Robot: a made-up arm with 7 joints.
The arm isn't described. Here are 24 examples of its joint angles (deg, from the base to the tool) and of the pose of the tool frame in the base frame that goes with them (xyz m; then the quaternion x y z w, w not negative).
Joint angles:
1: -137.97 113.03 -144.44 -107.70 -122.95 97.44 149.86
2: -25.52 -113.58 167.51 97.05 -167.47 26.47 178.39
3: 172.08 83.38 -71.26 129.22 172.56 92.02 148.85
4: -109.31 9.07 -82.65 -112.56 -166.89 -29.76 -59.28
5: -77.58 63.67 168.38 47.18 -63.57 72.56 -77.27
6: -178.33 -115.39 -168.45 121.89 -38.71 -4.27 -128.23
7: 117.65 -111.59 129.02 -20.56 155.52 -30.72 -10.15
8: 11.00 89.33 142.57 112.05 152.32 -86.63 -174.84
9: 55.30 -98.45 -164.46 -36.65 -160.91 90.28 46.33
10: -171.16 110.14 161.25 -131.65 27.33 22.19 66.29
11: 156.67 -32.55 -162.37 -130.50 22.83 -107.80 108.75
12: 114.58 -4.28 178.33 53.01 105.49 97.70 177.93
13: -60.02 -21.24 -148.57 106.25 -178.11 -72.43 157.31
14: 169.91 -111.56 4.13 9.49 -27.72 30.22 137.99
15: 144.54 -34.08 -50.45 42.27 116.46 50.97 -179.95
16: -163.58 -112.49 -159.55 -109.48 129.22 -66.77 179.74
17: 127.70 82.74 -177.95 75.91 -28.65 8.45 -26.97
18: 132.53 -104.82 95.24 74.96 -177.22 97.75 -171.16
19: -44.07 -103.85 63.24 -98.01 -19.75 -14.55 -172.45
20: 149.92 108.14 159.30 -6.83 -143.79 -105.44 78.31
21: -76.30 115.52 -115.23 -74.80 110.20 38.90 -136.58
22: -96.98 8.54 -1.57 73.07 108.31 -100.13 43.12
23: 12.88 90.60 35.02 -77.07 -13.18 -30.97 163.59
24: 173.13 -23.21 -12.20 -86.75 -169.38 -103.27 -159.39
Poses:
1: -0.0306 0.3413 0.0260 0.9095 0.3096 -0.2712 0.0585
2: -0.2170 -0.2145 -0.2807 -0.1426 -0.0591 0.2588 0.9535
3: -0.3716 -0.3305 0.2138 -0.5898 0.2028 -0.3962 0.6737
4: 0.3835 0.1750 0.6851 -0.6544 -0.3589 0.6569 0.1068
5: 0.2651 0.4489 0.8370 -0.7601 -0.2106 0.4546 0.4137
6: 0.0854 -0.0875 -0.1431 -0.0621 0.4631 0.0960 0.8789
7: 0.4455 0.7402 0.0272 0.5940 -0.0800 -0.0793 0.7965
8: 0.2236 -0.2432 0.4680 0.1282 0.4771 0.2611 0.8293
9: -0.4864 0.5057 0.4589 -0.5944 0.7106 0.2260 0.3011
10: -0.1378 -0.1168 -0.0819 0.0375 -0.4253 -0.6957 0.5777
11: -0.0029 0.0858 0.5531 0.2379 -0.1001 -0.5009 0.8261
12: 0.2206 0.1884 0.9707 -0.5403 -0.5312 0.0861 0.6469
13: -0.3007 -0.2024 0.4671 0.1633 -0.0840 0.0589 0.9812
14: 0.8616 0.1581 0.0871 -0.6726 -0.4269 0.5024 0.3361
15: 0.2727 0.0753 1.0916 0.9188 -0.3539 0.1723 0.0282
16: 0.5657 0.0510 0.4142 0.7063 0.2269 -0.6021 0.2953
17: -0.3104 -0.4195 0.7901 0.5917 0.8060 -0.0058 0.0173
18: 0.2593 0.6558 0.0912 -0.4358 -0.4822 0.6990 0.2983
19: -0.4890 0.0189 -0.0059 0.5523 -0.0006 0.1874 0.8123
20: -0.6352 -0.4237 0.1478 -0.3432 -0.9284 -0.1320 0.0537
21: 0.4184 0.3152 -0.1761 -0.3219 -0.0397 0.4826 0.8136
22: -0.1456 0.3388 0.7849 0.5075 0.2802 0.7954 0.1768
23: 0.5569 0.0829 0.6527 -0.1789 0.9441 -0.2735 0.0438
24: 0.4649 0.1608 0.7770 0.0066 -0.9975 0.0621 0.0342
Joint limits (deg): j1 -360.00..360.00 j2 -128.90..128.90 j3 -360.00..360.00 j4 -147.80..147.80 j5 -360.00..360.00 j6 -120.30..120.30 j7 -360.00..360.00
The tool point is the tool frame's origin. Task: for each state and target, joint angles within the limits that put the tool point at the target. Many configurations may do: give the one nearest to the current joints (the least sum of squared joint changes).
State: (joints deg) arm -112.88 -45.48 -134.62 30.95 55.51 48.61 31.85
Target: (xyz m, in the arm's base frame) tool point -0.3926 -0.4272 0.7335
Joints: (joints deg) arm -83.12 -37.26 -123.76 57.87 51.96 57.80 31.85
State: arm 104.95 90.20 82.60 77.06 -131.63 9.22 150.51
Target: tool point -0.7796 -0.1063 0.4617
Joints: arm 142.80 76.54 89.87 62.00 -132.40 8.09 150.51
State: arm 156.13 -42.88 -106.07 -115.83 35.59 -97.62 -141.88
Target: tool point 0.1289 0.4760 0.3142
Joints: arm 143.61 -73.22 -87.03 -95.28 47.26 -87.32 -141.88
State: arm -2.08 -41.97 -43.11 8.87 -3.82 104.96 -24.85
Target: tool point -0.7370 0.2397 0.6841
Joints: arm 15.54 -66.54 -45.22 -8.10 -6.55 64.20 -24.85
